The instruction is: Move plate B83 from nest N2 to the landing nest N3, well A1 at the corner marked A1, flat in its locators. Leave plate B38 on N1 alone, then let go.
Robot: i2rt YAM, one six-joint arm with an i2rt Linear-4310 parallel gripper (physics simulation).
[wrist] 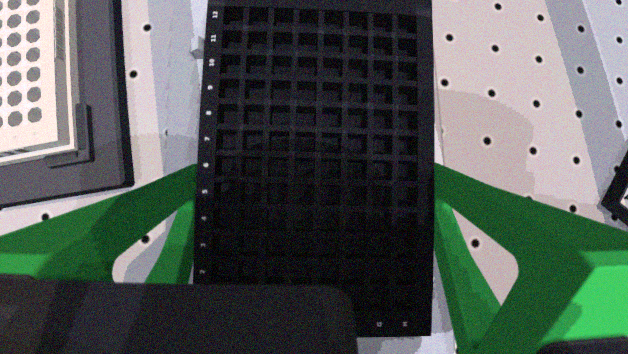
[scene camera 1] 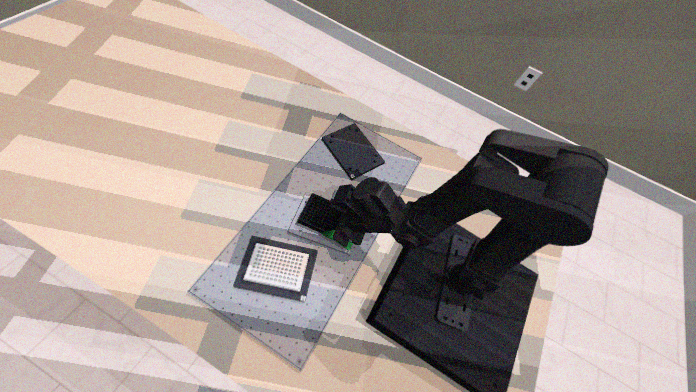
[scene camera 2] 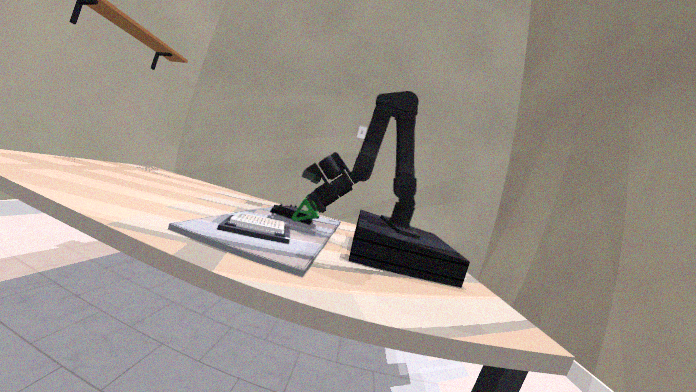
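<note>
Plate B83, black with square wells (scene camera 1: pixel 316 212) (scene camera 2: pixel 287 212) (wrist: pixel 320 117), is gripped across its width by the green fingers of my gripper (wrist: pixel 314 177) (scene camera 2: pixel 306 210). In the wrist view, row 12 is at the far end and G and H at the near end; well A1 is hidden. The plate is over the pale see-through nest N2 (scene camera 1: pixel 295 229), seemingly raised a little. White plate B38 (scene camera 1: pixel 277 266) (scene camera 2: pixel 257 223) (wrist: pixel 45 132) sits in dark nest N1 (scene camera 1: pixel 270 290) (wrist: pixel 107 150). Dark nest N3 (scene camera 1: pixel 353 150) is bare, with a white mark at one corner.
The perforated board (scene camera 1: pixel 280 320) (scene camera 2: pixel 200 231) carries the nests. The black arm base (scene camera 1: pixel 410 320) (scene camera 2: pixel 405 250) stands beside it on the wooden table (scene camera 1: pixel 150 165). A wall shelf (scene camera 2: pixel 135 30) is high at the upper left of the second scene view.
</note>
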